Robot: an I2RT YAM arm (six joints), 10 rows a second.
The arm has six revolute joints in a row. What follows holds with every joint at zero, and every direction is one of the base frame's.
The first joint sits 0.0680 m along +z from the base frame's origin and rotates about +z.
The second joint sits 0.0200 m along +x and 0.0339 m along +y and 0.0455 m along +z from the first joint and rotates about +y.
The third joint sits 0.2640 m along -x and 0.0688 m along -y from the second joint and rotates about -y.
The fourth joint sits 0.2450 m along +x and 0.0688 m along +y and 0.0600 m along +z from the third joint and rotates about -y.
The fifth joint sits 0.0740 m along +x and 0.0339 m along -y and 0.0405 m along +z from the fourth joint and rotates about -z.
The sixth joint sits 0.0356 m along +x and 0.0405 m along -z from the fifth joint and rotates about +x.
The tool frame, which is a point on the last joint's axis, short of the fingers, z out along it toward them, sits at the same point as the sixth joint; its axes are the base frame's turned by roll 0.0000, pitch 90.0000 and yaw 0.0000 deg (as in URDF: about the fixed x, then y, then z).
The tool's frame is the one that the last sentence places.
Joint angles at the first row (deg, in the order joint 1, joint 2, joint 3, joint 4, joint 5, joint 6):
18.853, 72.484, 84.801, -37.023, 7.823, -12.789
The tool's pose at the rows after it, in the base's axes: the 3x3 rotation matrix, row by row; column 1 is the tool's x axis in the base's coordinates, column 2 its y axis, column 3 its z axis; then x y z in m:
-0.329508 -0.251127 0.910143; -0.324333 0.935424 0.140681; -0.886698 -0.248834 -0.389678; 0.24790 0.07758 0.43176
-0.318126 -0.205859 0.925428; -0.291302 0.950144 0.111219; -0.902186 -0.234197 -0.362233; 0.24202 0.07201 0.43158
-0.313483 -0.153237 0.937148; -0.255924 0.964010 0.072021; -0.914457 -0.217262 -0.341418; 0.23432 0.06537 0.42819
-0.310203 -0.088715 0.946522; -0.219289 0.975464 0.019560; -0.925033 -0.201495 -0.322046; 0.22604 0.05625 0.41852
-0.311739 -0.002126 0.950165; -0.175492 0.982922 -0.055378; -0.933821 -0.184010 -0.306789; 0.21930 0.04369 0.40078
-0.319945 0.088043 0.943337; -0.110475 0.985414 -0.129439; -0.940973 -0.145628 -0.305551; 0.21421 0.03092 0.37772
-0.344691 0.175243 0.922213; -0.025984 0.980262 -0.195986; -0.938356 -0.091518 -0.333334; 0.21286 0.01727 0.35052
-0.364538 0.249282 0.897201; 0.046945 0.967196 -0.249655; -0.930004 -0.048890 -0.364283; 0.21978 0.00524 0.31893
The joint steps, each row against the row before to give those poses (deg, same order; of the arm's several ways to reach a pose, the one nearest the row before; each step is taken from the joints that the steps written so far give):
-0.241, -1.642, -1.371, 1.195, 1.218, 0.974
-0.583, -1.929, -1.941, 1.641, 1.367, 1.356
-0.673, -2.458, -2.771, 1.481, 1.762, 1.587
-1.246, -3.200, -4.549, 2.398, 1.944, 1.490
-2.280, -3.558, -6.371, 3.565, 2.200, 1.648
-2.702, -3.179, -6.865, 3.588, 1.689, 2.922
-3.457, -1.865, -6.382, 2.678, 0.498, 4.036
-3.370, 0.612, -6.248, 4.858, -0.065, 3.259

